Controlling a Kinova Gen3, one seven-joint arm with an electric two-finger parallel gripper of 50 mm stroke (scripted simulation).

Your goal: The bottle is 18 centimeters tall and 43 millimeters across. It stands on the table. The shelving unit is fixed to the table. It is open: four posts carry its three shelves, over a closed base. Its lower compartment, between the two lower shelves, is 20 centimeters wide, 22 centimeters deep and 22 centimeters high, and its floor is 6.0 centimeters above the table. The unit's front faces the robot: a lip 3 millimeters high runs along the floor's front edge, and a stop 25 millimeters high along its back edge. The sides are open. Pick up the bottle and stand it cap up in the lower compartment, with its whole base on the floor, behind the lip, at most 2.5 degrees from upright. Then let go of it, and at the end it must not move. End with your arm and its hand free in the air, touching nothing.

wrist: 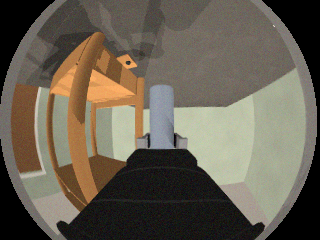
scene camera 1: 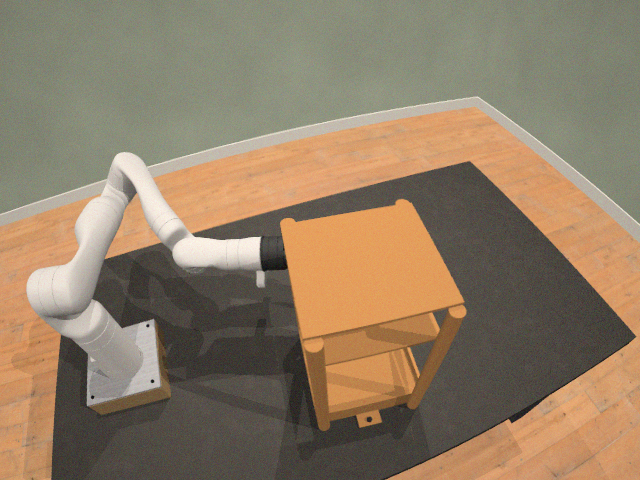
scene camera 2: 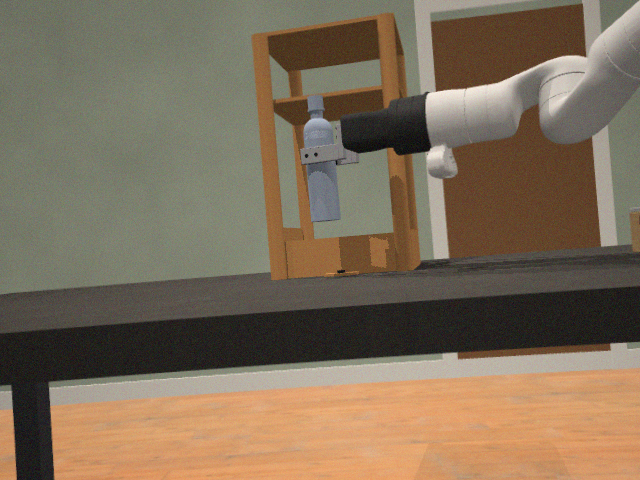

Labels:
bottle: wrist; scene camera 2; not seen in scene camera 1 (hidden by a shelving unit)
same spot on shelving unit: (wrist: pixel 91 68) = (scene camera 2: pixel 397 223)
same spot on bottle: (wrist: pixel 161 96) = (scene camera 2: pixel 338 205)

